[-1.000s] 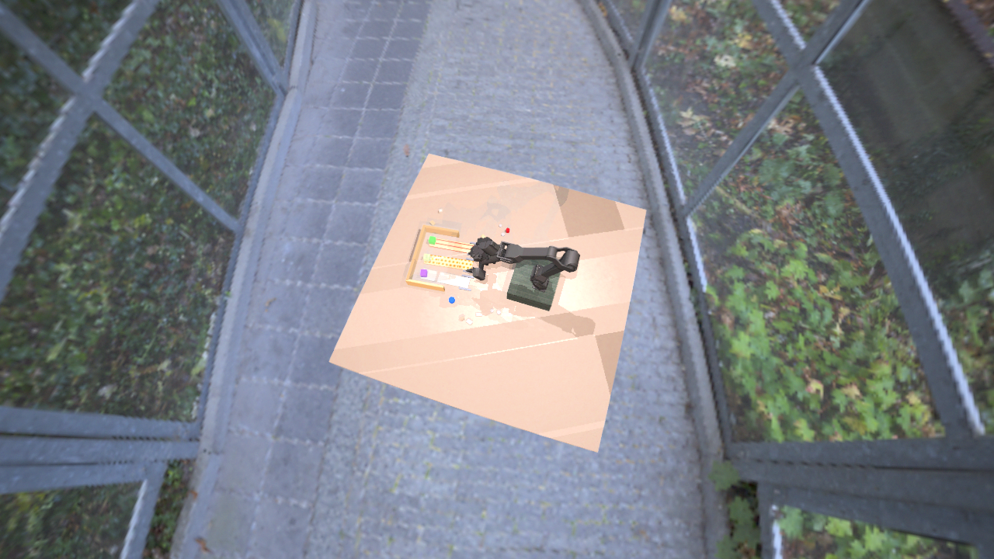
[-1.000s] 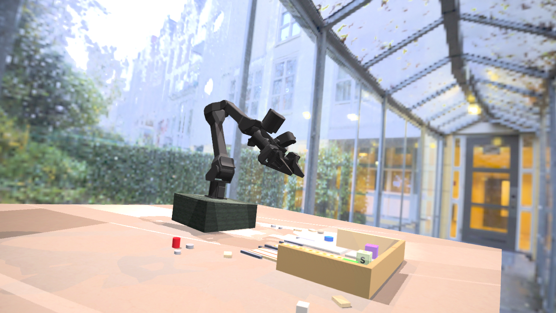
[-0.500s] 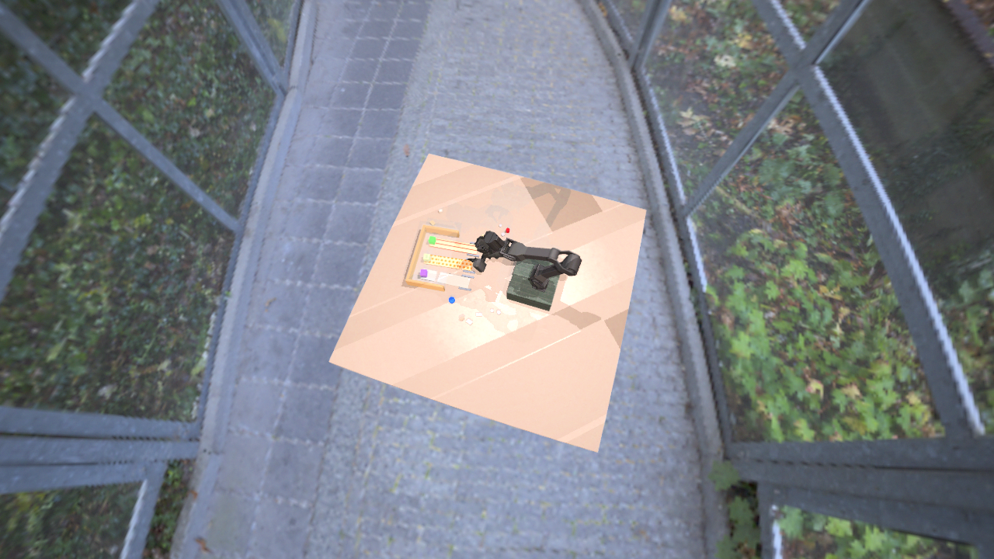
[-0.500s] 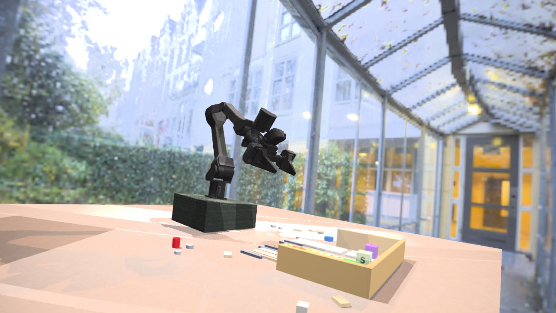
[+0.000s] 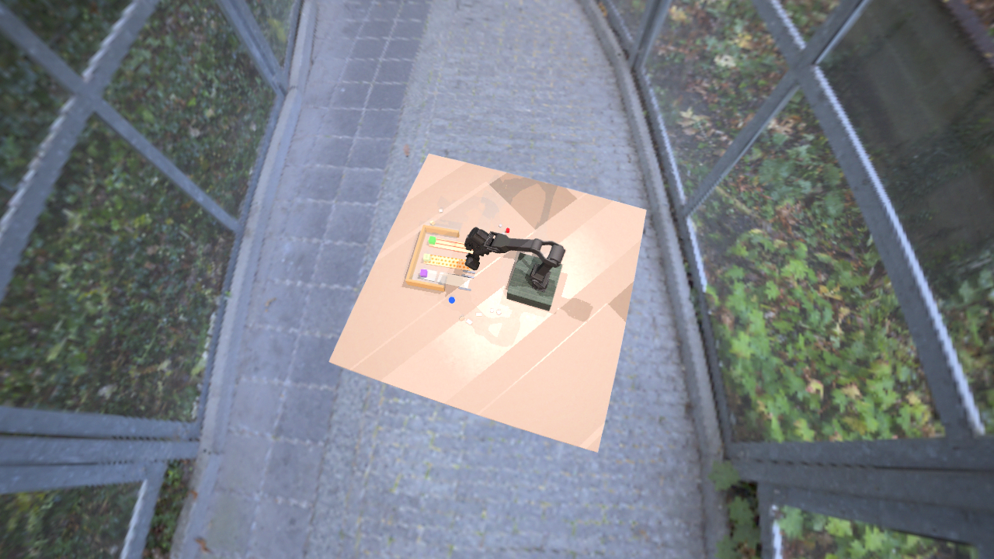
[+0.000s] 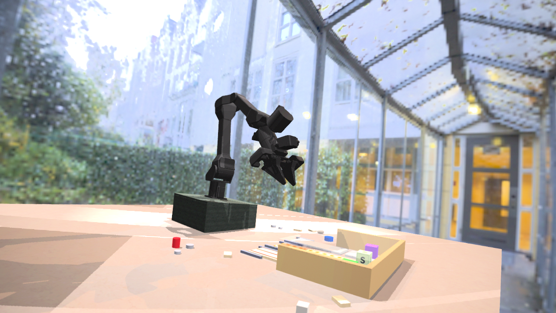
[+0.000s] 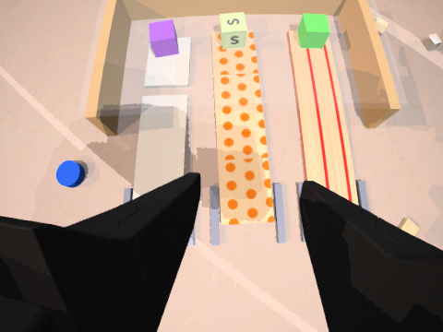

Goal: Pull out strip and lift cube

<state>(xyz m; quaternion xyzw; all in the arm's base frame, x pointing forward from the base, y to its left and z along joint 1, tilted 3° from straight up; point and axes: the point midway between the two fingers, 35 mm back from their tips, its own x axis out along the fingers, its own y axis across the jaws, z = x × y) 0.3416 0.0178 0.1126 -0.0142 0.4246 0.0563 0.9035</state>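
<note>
Right now my gripper tip is 17 cm above the white strip, 9 cm to the right of it and 5 cm short of it.
</note>
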